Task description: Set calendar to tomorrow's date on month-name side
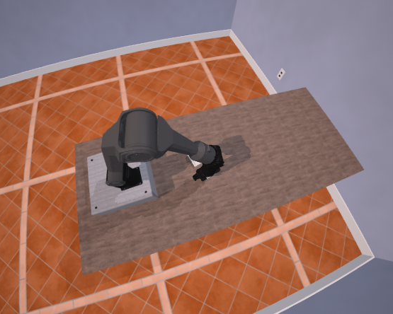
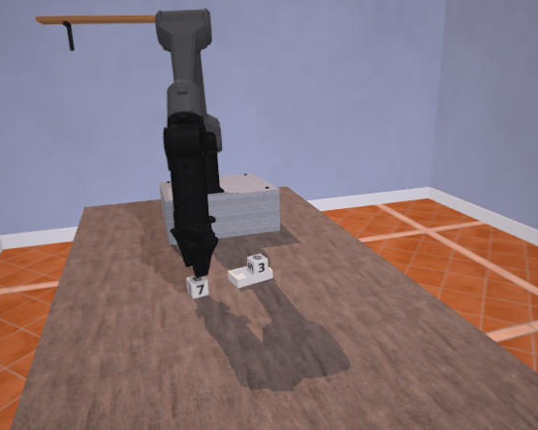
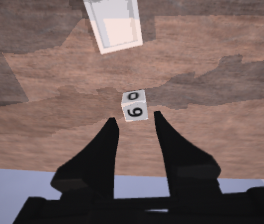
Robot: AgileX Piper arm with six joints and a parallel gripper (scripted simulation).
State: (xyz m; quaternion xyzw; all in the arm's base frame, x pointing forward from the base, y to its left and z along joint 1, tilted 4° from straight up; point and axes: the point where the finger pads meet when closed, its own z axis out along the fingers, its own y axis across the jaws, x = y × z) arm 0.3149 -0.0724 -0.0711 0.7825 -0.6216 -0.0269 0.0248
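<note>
My hand is 30 mm past the white calendar tray, 100 mm to the right of it and 40 mm above it.
</note>
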